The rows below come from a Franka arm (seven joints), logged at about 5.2 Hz.
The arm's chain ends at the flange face. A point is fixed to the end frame.
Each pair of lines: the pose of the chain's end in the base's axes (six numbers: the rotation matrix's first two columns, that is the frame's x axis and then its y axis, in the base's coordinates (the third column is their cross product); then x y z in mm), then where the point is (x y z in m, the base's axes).
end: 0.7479 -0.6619 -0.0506 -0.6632 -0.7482 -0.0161 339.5 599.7 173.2
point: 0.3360 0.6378 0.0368
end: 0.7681 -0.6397 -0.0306 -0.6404 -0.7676 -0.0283 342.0 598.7 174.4
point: 0.3405 0.6363 0.0378
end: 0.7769 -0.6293 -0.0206 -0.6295 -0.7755 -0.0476 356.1 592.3 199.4
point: 0.3568 0.6310 0.0632
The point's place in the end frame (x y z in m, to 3 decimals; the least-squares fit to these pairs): -0.021 -0.024 0.138
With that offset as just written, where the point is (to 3 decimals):
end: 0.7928 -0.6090 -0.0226 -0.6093 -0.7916 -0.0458 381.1 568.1 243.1
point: 0.380 0.607 0.107
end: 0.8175 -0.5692 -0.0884 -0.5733 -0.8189 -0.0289 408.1 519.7 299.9
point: 0.397 0.562 0.165
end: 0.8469 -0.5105 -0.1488 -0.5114 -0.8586 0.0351 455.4 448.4 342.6
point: 0.430 0.486 0.209
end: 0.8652 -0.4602 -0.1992 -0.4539 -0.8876 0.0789 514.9 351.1 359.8
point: 0.478 0.385 0.227
